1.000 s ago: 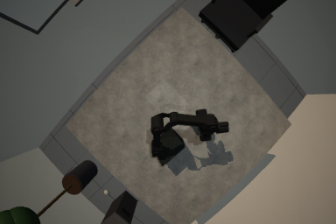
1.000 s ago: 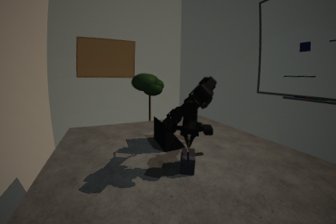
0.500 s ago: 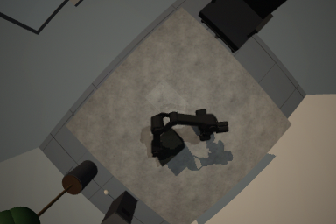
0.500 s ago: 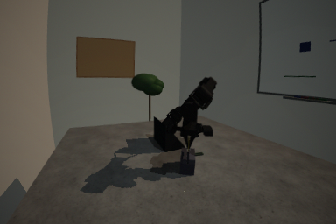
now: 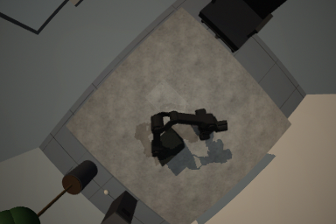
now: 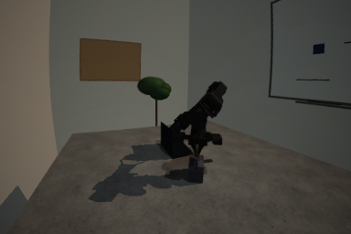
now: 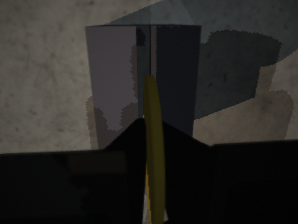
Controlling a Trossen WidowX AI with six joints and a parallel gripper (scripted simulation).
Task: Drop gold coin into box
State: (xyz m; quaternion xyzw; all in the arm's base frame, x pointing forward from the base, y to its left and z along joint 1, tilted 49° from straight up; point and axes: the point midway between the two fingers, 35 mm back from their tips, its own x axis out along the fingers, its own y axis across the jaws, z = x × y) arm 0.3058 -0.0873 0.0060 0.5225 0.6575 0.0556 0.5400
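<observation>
Right now my gripper tip is 2 cm below the gold coin.
</observation>
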